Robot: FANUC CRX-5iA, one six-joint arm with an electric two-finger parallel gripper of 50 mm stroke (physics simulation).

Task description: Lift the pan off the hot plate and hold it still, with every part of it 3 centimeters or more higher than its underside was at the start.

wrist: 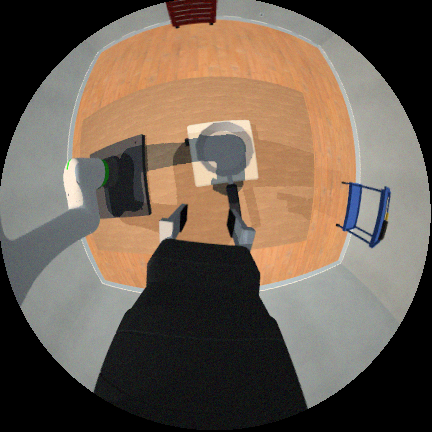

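Seen in the pictures: gripper, fingertip midpoint: (207,214); arm's base, link origin: (108,172).
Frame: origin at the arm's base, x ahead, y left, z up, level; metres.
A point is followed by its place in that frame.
Observation:
The grey round pan (227,150) {x 0.551, y -0.043, z 0.047 m} sits on the cream square hot plate (199,177) {x 0.439, y -0.126, z 0.036 m}, ahead of the gripper in the wrist view, and the arm's shadow covers much of it. The pan's black handle (232,196) {x 0.539, y -0.199, z 0.103 m} points back toward the gripper, and its near end meets the right finger in the view. My gripper (207,214) {x 0.466, y -0.168, z 0.362 m} is open, with nothing between its fingers. The handle lies toward the right finger, not centred between the two. The height of the fingers relative to the handle is hard to tell.
A dark mounting plate (146,175) {x 0.203, y -0.071, z -0.019 m} with the robot's base stands left of the hot plate on the wooden table (200,97) {x 0.486, y 0.241, z -0.026 m}. A blue cart (353,206) stands at the far right. A dark red slatted object (194,12) is at the top edge.

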